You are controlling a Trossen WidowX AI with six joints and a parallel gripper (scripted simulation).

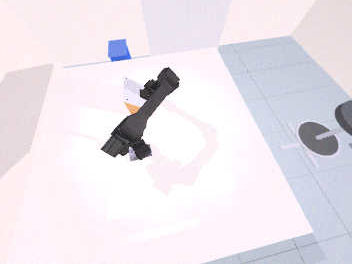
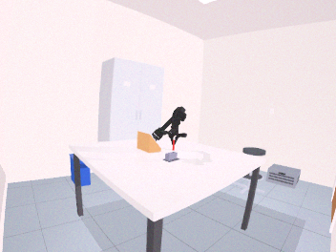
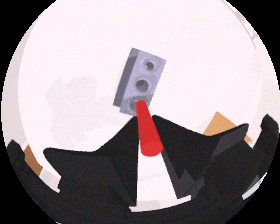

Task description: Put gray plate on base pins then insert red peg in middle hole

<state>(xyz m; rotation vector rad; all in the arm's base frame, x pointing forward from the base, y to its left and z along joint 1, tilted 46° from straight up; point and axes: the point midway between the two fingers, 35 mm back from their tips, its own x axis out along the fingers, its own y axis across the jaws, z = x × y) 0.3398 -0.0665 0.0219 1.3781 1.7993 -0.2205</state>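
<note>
Now: the gray plate 1 cm ahead of my gripper tip, 2 cm to the right of it and 7 cm below it. From my gripper tip the other things lie so: red peg right at my gripper tip.
</note>
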